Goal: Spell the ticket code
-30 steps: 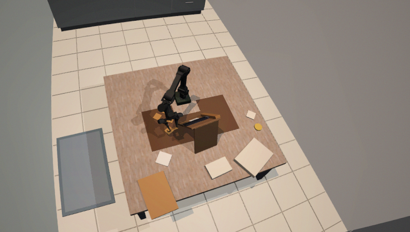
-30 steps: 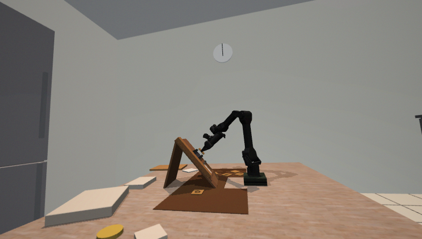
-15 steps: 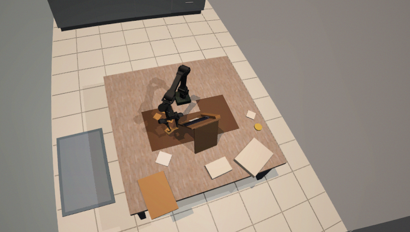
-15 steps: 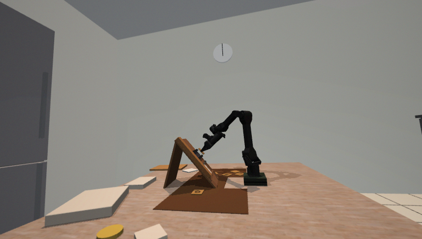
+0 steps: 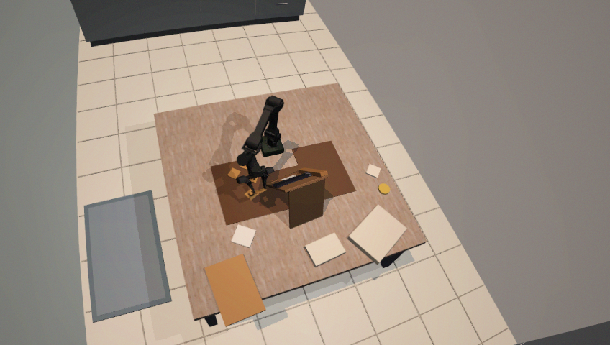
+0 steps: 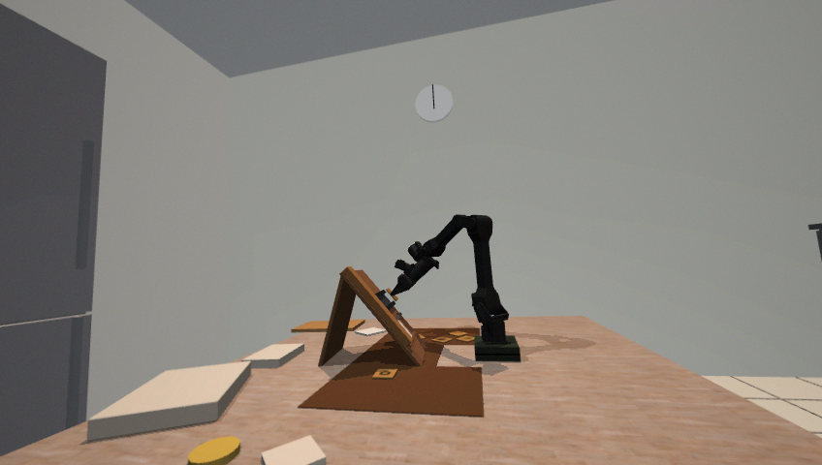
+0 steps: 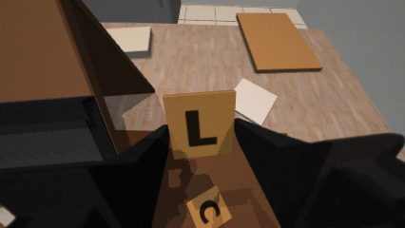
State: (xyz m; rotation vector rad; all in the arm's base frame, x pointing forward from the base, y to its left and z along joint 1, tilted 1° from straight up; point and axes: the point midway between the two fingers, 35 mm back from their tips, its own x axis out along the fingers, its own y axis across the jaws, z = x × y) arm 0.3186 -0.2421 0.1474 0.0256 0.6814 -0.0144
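Right now my gripper tip is 21 cm to the right of the white ticket, 9 cm above it and 6 cm past it. From my gripper tip the other things lie so: c tile: 17 cm below, 9 cm behind; then cream slab: 37 cm ahead, 20 cm to the left, 16 cm below; then orange panel: 36 cm ahead, 29 cm to the right, 17 cm below.
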